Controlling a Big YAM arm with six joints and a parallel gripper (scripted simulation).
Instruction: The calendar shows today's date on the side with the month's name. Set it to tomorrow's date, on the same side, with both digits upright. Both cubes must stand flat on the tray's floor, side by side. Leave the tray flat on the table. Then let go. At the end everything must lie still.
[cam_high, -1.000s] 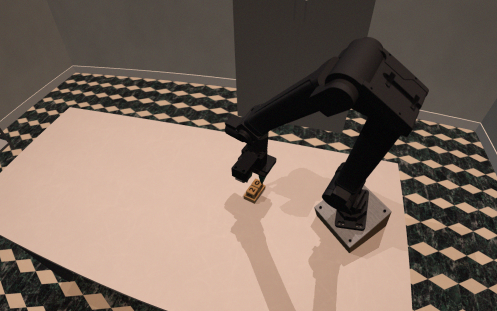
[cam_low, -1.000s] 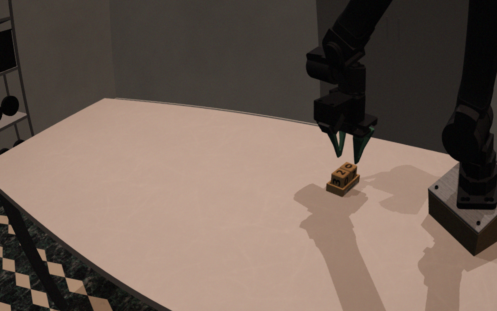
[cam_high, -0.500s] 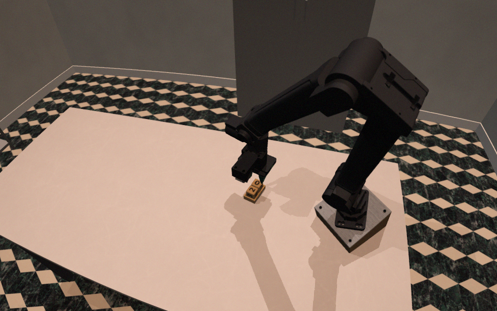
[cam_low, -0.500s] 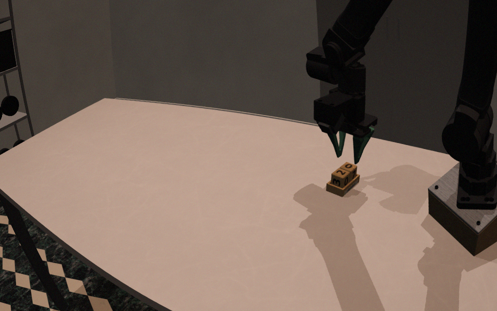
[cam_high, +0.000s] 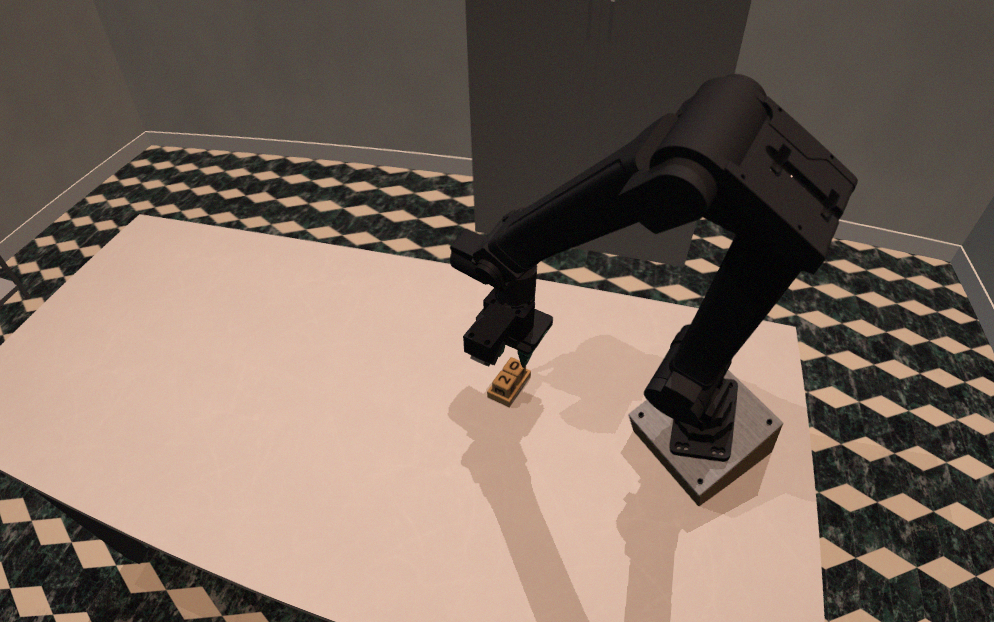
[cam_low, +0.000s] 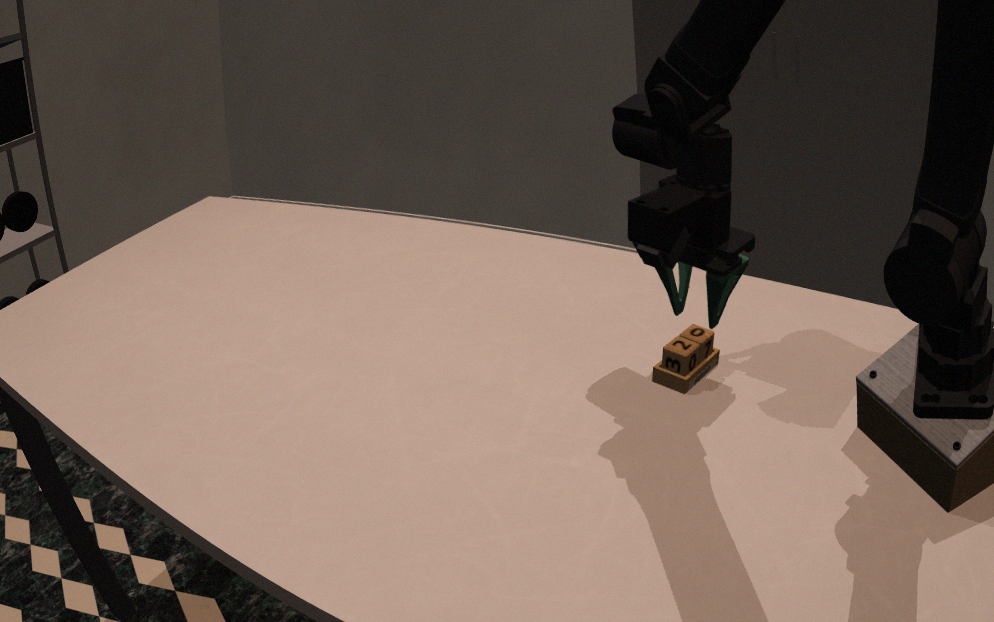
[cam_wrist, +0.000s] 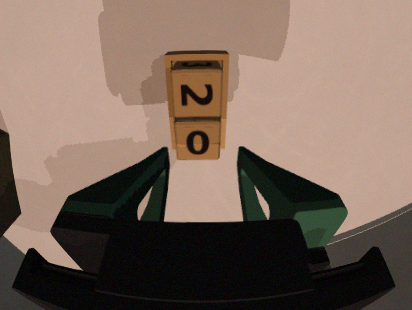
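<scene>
My gripper is now 20 mm to the right of the tray and 50 mm above it.
</scene>
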